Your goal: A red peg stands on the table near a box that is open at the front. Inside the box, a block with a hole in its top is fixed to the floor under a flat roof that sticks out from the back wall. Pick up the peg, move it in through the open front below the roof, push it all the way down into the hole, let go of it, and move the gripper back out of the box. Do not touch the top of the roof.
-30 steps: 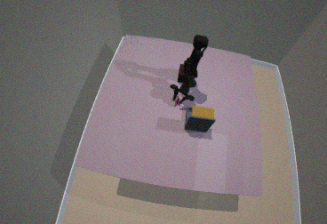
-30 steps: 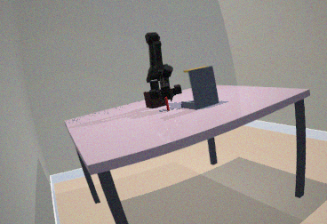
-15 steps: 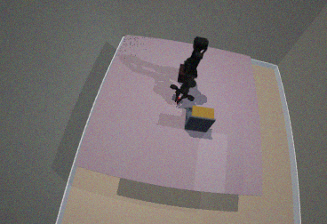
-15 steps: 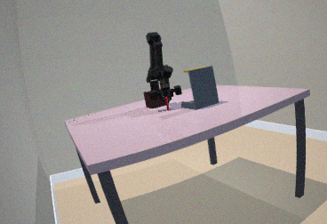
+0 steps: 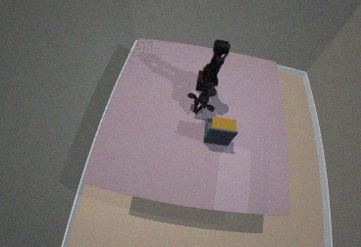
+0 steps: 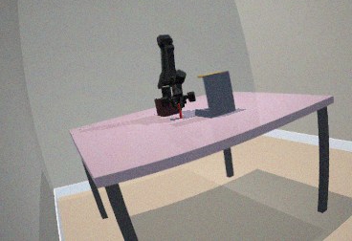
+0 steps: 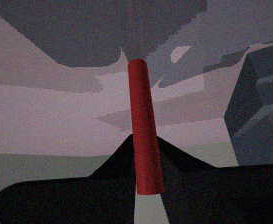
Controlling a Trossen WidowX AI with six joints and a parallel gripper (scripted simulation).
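Right now my gripper tip is 9 cm short of the yellow roof, 19 cm to the right of it and 16 cm below it. From my gripper tip the other things lie so: red peg: 3 cm behind, 1 cm to the left, 1 cm below.
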